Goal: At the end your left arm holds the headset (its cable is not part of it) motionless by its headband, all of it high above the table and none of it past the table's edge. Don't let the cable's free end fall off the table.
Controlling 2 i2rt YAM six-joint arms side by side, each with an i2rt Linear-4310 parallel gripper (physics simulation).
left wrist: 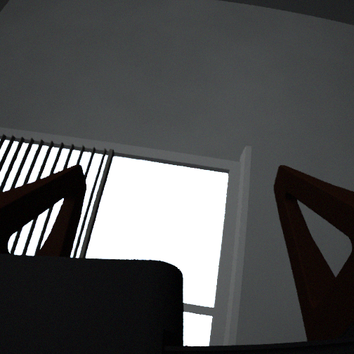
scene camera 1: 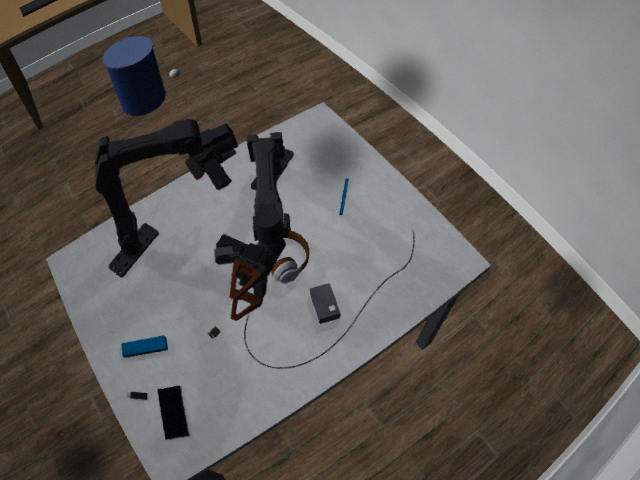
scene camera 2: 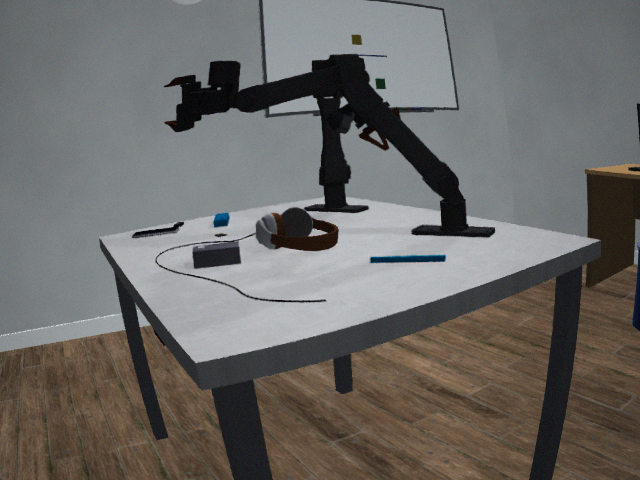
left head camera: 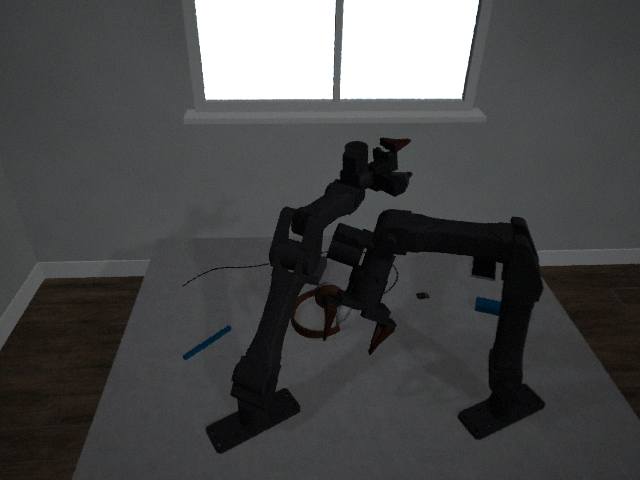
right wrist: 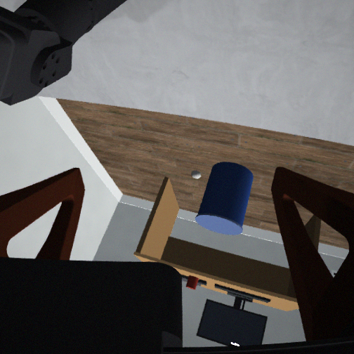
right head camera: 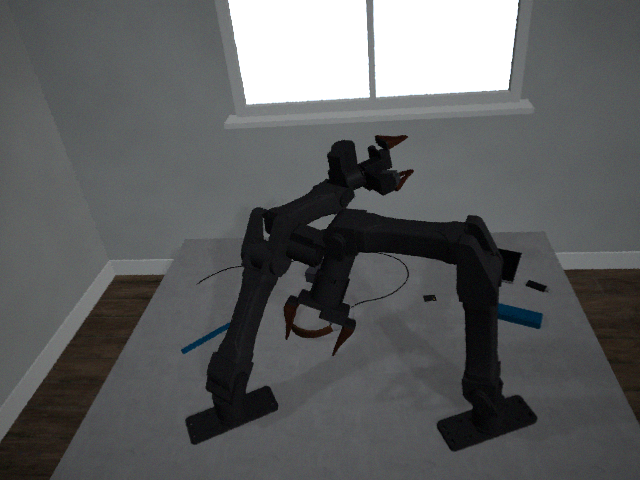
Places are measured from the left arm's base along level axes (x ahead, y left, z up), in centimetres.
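Pixels of known places: left gripper, fingertip midpoint: (scene camera 1: 232, 309) (scene camera 2: 165, 104) (left head camera: 410, 156) (right head camera: 409, 153); right gripper, fingertip midpoint: (left head camera: 346, 346) (right head camera: 309, 347); left arm's base at its link origin: (scene camera 2: 454, 233) (left head camera: 254, 420) (right head camera: 232, 415); right arm's base at its link origin: (scene camera 1: 133, 250) (scene camera 2: 336, 209) (left head camera: 501, 411) (right head camera: 486, 423).
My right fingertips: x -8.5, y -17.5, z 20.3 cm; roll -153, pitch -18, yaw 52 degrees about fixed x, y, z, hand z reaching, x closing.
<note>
For each thing: its middle in the pictures, then the offset to it from my right fingertips.
- headset at the middle of its body: (scene camera 2: 299, 231) (left head camera: 321, 311) (right head camera: 318, 311) (scene camera 1: 281, 253) dx +27.1, dy -12.2, dz -17.1 cm
- grey box at the middle of its body: (scene camera 2: 216, 253) (scene camera 1: 324, 303) (left head camera: 312, 268) (right head camera: 321, 268) dx +45.3, dy -21.2, dz -18.3 cm
- blue stick at the middle of its body: (scene camera 2: 408, 259) (left head camera: 208, 342) (right head camera: 207, 337) (scene camera 1: 344, 196) dx +35.2, dy +16.9, dz -19.8 cm
- blue block at the middle of its body: (right head camera: 512, 314) (scene camera 2: 221, 219) (scene camera 1: 144, 346) (left head camera: 501, 309) dx +3.2, dy -56.4, dz -19.3 cm
- memory card at the middle of its body: (scene camera 1: 214, 332) dx +19.9, dy -42.5, dz -20.2 cm
- black phone at the middle of its body: (scene camera 1: 173, 412) (scene camera 2: 155, 232) (right head camera: 505, 265) (left head camera: 484, 263) dx +20.8, dy -69.3, dz -19.9 cm
- USB stick at the middle of its body: (scene camera 1: 137, 395) (right head camera: 538, 286) dx +8.7, dy -70.3, dz -19.9 cm
The headset (left head camera: 309, 332) (scene camera 1: 306, 249) (scene camera 2: 310, 242) has a brown headband and grey-white ear cups and rests on the table (scene camera 1: 289, 413) (scene camera 2: 392, 289). My arms partly hide it in both head views. Its thin black cable (scene camera 1: 281, 367) (scene camera 2: 217, 280) curves across the table, with its free end on the tabletop near an edge. My left gripper (left head camera: 409, 158) (right head camera: 409, 153) (scene camera 2: 165, 104) (left wrist: 179, 175) is open and empty, high above the table. My right gripper (left head camera: 347, 346) (right head camera: 310, 346) (right wrist: 177, 177) is open and empty, raised on the near side of the headset in the head views.
A grey box (scene camera 1: 324, 302) (scene camera 2: 216, 255) stands between headset and cable. A blue stick (left head camera: 206, 342) (scene camera 1: 343, 196) lies nearby. A blue block (scene camera 1: 144, 346), a memory card (scene camera 1: 214, 332), a black phone (scene camera 1: 173, 412) and a USB stick (scene camera 1: 138, 395) lie farther off. My arms cross in the right head view.
</note>
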